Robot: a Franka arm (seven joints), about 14 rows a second.
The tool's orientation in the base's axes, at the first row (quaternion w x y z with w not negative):
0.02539, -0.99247, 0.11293, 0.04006
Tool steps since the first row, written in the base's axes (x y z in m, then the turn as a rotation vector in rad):
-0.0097, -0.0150, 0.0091, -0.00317, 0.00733, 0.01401
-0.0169, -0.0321, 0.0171, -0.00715, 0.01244, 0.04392
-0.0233, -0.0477, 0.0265, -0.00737, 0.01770, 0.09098
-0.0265, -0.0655, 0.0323, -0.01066, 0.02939, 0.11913
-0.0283, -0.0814, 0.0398, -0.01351, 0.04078, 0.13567
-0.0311, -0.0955, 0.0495, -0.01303, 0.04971, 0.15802
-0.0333, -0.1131, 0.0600, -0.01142, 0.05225, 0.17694
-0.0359, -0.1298, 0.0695, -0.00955, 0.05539, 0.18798
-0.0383, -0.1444, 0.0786, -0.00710, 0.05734, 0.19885
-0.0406, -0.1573, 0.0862, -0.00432, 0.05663, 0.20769
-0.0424, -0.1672, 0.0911, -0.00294, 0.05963, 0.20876
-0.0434, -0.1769, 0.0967, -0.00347, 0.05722, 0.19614
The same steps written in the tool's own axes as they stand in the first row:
-0.0069, 0.0164, -0.0092, -0.00590, -0.00700, -0.01328
-0.0107, 0.0344, -0.0177, -0.01345, -0.01231, -0.04246
-0.0143, 0.0506, -0.0275, -0.01885, -0.01932, -0.08897
-0.0139, 0.0684, -0.0341, -0.02704, -0.03112, -0.11606
-0.0128, 0.0840, -0.0424, -0.03375, -0.04224, -0.13164
-0.0132, 0.0979, -0.0527, -0.03717, -0.05196, -0.15339
-0.0123, 0.1151, -0.0640, -0.03778, -0.05558, -0.17220
-0.0120, 0.1316, -0.0743, -0.03760, -0.05952, -0.18314
-0.0118, 0.1459, -0.0840, -0.03659, -0.06242, -0.19402
-0.0118, 0.1587, -0.0922, -0.03448, -0.06272, -0.20307
-0.0118, 0.1685, -0.0975, -0.03390, -0.06600, -0.20406
-0.0111, 0.1780, -0.1036, -0.03280, -0.06301, -0.19160

